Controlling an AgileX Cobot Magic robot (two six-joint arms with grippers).
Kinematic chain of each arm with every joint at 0, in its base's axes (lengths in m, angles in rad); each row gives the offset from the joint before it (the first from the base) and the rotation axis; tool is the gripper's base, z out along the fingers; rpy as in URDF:
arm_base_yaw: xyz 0 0 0.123 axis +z
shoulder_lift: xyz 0 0 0 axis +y
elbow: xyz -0.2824 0 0.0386 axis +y
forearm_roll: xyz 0.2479 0 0.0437 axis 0.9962 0 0.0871
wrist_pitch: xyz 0 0 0 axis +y
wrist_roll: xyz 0.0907 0 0.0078 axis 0.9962 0 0.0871
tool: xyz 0 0 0 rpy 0 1.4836 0
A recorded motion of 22 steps. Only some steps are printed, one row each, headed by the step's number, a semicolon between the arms.
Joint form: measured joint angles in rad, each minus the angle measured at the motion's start. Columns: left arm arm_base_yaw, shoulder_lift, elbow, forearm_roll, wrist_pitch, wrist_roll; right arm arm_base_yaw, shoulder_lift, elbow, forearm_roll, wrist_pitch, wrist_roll.
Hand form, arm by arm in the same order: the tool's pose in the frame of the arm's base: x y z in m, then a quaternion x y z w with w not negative. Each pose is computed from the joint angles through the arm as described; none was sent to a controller.
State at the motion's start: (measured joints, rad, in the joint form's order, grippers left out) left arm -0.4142 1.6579 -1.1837 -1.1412 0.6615 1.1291; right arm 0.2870 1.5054 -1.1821 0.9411 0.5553 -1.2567
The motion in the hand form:
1: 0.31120 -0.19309 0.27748 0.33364 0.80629 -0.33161 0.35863; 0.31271 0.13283 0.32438 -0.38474 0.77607 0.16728 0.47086
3: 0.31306 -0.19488 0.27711 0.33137 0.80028 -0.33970 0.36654; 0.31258 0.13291 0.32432 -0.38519 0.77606 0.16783 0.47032
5: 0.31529 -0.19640 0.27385 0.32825 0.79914 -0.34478 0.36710; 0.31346 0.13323 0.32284 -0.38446 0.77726 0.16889 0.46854
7: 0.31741 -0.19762 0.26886 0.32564 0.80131 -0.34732 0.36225; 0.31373 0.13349 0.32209 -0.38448 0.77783 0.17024 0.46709
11: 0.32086 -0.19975 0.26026 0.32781 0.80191 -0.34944 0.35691; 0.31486 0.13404 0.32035 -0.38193 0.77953 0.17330 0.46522
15: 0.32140 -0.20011 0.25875 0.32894 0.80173 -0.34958 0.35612; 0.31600 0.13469 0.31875 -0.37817 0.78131 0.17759 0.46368
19: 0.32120 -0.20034 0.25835 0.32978 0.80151 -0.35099 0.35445; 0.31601 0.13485 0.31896 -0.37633 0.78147 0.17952 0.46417
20: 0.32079 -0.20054 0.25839 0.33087 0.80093 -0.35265 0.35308; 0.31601 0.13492 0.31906 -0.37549 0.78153 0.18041 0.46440
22: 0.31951 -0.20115 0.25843 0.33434 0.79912 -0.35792 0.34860; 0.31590 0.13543 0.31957 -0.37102 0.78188 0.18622 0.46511
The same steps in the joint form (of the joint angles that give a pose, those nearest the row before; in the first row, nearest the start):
1: 0.0000 0.0052 0.0000 -0.0291 -0.0011 0.0290; 0.0000 0.0000 0.0000 0.0000 0.0000 0.0000
3: 0.0000 0.0131 0.0000 -0.0811 -0.0037 0.0744; 0.0000 0.0000 0.0000 0.0000 0.0018 0.0000
5: 0.0000 0.0260 0.0000 -0.1115 -0.0046 0.0984; 0.0000 0.0046 0.0000 0.0020 0.0018 0.0000
7: 0.0000 0.0410 0.0000 -0.1231 -0.0037 0.1055; 0.0000 0.0068 0.0000 0.0034 0.0039 0.0000
11: 0.0000 0.0671 0.0000 -0.1452 -0.0007 0.1360; 0.0000 0.0127 0.0000 0.0108 0.0039 0.0000
15: 0.0000 0.0715 0.0000 -0.1488 0.0002 0.1428; 0.0000 0.0186 0.0000 0.0216 0.0039 0.0000
19: 0.0000 0.0727 0.0000 -0.1487 0.0044 0.1428; 0.0000 0.0186 0.0000 0.0270 0.0039 0.0000
20: 0.0000 0.0727 0.0000 -0.1487 0.0094 0.1427; 0.0000 0.0186 0.0000 0.0295 0.0039 0.0000
22: 0.0000 0.0729 0.0000 -0.1487 0.0252 0.1427; 0.0000 0.0186 0.0000 0.0441 0.0059 0.0000

